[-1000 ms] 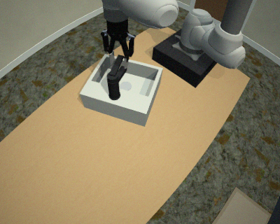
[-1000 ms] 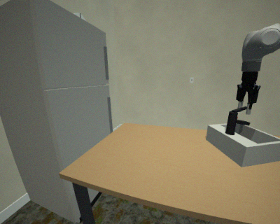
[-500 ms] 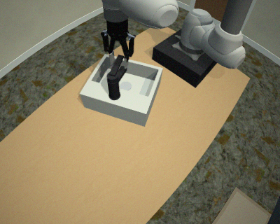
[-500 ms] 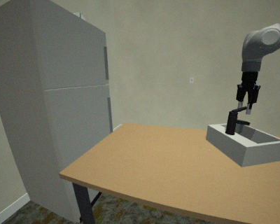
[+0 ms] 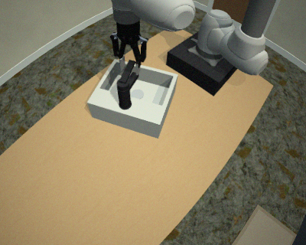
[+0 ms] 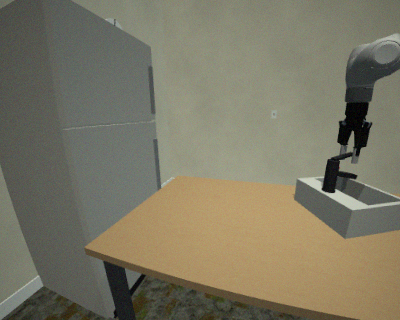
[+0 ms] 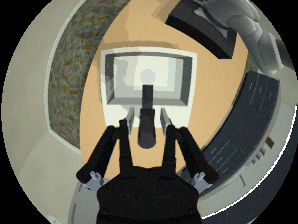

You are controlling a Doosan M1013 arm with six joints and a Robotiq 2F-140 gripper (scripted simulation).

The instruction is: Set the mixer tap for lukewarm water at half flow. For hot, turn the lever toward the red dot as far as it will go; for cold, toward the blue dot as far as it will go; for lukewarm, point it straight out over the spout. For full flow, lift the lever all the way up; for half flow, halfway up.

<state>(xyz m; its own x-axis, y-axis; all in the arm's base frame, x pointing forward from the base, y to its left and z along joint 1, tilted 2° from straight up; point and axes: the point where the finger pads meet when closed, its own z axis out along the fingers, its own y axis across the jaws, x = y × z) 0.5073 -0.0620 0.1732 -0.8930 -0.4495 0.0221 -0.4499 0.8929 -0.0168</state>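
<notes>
The lever is 2 cm ahead of my hand, 1 cm to the left of it and 1 cm below it. Round my hand: white sink basin: 4 cm behind, 2 cm to the right, 25 cm below; then black mixer tap: 5 cm ahead, 2 cm to the left, 6 cm below.
</notes>
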